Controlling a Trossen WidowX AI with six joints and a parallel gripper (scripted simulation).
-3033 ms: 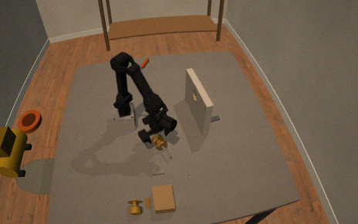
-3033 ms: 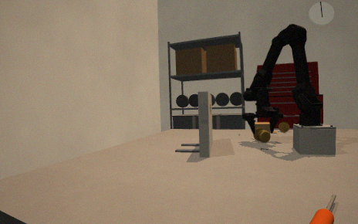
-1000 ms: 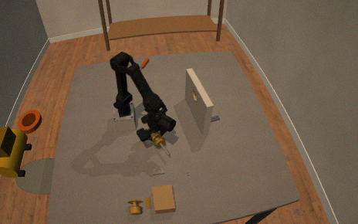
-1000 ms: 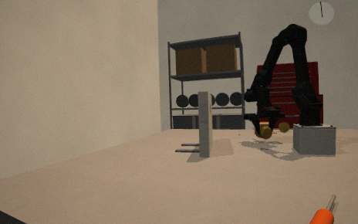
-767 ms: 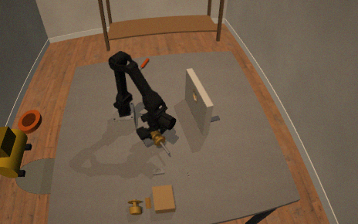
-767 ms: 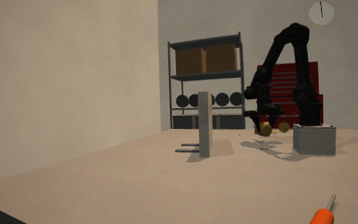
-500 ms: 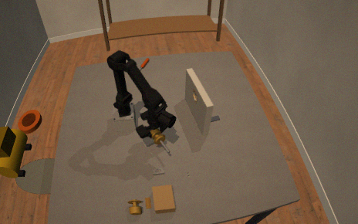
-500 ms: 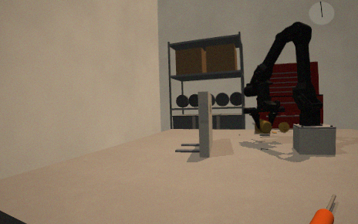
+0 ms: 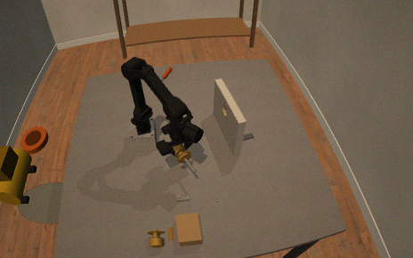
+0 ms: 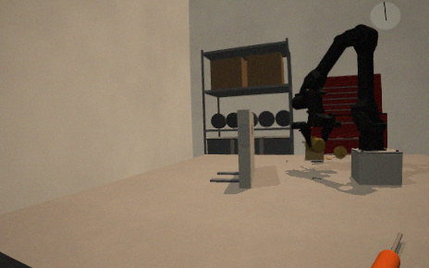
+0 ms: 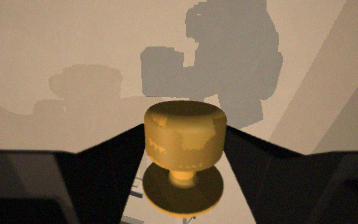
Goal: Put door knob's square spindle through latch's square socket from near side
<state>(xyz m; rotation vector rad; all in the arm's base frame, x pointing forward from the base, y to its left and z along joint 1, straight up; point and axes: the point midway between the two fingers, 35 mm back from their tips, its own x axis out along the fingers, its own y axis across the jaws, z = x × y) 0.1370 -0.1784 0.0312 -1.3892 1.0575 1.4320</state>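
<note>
My gripper is now 26 cm short of the wood door panel, 12 cm to the right of it and 1 cm below it. Round my hand: tan block 34 cm to the right, 10 cm below, 6 cm behind; then orange-handled tool 66 cm to the left, 11 cm below, 5 cm ahead.
</note>
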